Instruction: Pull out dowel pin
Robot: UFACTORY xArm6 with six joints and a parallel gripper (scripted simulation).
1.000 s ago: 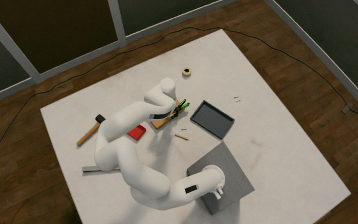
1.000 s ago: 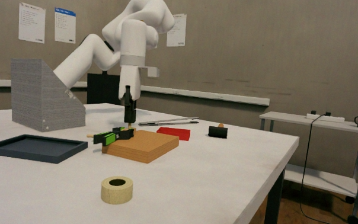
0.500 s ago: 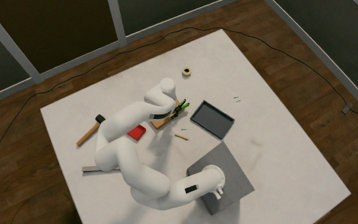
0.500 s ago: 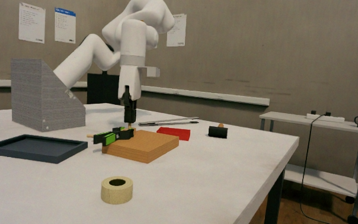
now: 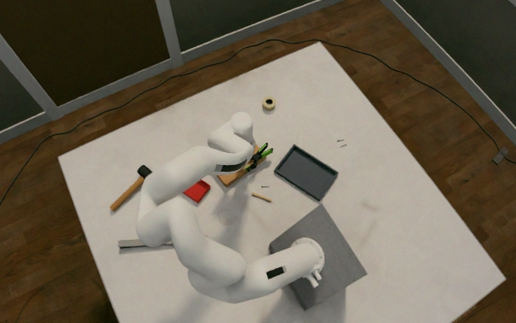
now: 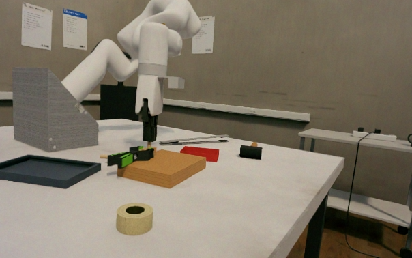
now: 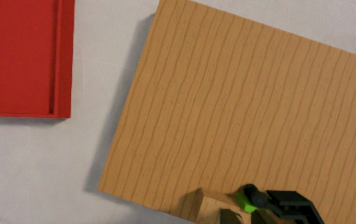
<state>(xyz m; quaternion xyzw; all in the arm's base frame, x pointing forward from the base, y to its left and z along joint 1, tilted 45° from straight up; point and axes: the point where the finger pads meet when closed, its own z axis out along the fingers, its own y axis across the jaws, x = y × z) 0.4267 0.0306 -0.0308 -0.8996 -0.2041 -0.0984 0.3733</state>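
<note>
Now: the dowel pin 2 cm below my hand. Also, from my hand: loose dowel 13 cm behind, 1 cm to the right, 9 cm below; then small wooden block 5 cm below; then red tray 4 cm ahead, 20 cm to the left, 9 cm below.
</note>
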